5 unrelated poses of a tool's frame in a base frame.
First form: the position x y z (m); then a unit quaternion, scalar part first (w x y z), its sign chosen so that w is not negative.
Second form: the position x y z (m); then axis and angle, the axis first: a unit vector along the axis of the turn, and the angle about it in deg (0 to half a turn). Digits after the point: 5 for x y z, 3 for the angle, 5 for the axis.
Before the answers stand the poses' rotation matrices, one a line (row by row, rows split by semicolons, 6 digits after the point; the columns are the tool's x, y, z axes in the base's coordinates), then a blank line. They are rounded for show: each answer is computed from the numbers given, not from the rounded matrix.
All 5 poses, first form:
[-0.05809 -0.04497 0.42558 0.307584 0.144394 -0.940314 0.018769]
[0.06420 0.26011 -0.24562 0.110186 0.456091 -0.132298 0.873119]
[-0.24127 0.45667 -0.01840 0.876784 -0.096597 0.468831 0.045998]
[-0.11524 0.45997 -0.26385 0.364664 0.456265 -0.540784 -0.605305]
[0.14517 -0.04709 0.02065 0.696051 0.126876 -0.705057 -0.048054]
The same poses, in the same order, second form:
-0.769085 -0.283097 -0.573031; -0.260005 0.957596 -0.124124; 0.583871 0.053529 -0.810080
-0.559680 -0.313091 0.767289; 0.071731 -0.940713 -0.331534; 0.825599 -0.130514 0.548956
0.556163 -0.171236 0.813241; -0.009915 0.977106 0.212520; -0.831014 -0.126259 0.541733
-0.317684 -0.052016 -0.946769; -0.934948 -0.149145 0.321912; -0.157950 0.987446 -0.001251
0.001170 -0.112014 -0.993706; -0.245806 0.963187 -0.108863; 0.969318 0.244386 -0.026407

[-0.05809 -0.04497 0.42558 0.15175 -0.98822 0.01973 144.173]
[0.06420 0.26011 -0.24562 0.45889 -0.13311 0.87847 167.348]
[-0.24127 0.45667 -0.01840 -0.20087 0.97494 0.09565 57.486]
[-0.11524 0.45997 -0.26385 0.49001 -0.58078 -0.65007 137.226]
[0.14517 -0.04709 0.02065 0.17671 -0.98198 -0.06693 91.778]

